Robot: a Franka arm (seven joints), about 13 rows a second.
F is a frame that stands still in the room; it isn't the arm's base.
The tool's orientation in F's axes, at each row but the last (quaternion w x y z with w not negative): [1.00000, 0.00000, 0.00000, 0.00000]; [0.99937, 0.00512, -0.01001, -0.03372]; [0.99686, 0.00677, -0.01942, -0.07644]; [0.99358, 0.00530, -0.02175, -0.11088]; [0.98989, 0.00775, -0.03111, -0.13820]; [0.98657, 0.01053, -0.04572, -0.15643]
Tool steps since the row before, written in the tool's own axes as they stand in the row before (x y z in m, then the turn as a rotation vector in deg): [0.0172, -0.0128, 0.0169, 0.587, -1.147, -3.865]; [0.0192, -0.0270, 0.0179, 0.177, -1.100, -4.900]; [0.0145, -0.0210, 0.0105, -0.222, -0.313, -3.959]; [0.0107, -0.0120, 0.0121, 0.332, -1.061, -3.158]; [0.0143, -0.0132, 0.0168, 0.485, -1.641, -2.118]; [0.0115, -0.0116, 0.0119, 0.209, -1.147, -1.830]
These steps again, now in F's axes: [0.0172, -0.0128, 0.0169, 0.587, -1.147, -3.865]; [0.0170, -0.0284, 0.0180, 0.202, -1.063, -4.907]; [0.0107, -0.0231, 0.0107, -0.109, -0.234, -3.969]; [0.0072, -0.0141, 0.0124, 0.230, -1.090, -3.157]; [0.0091, -0.0167, 0.0173, 0.152, -1.697, -2.124]; [0.0062, -0.0147, 0.0124, 0.016, -1.143, -1.844]
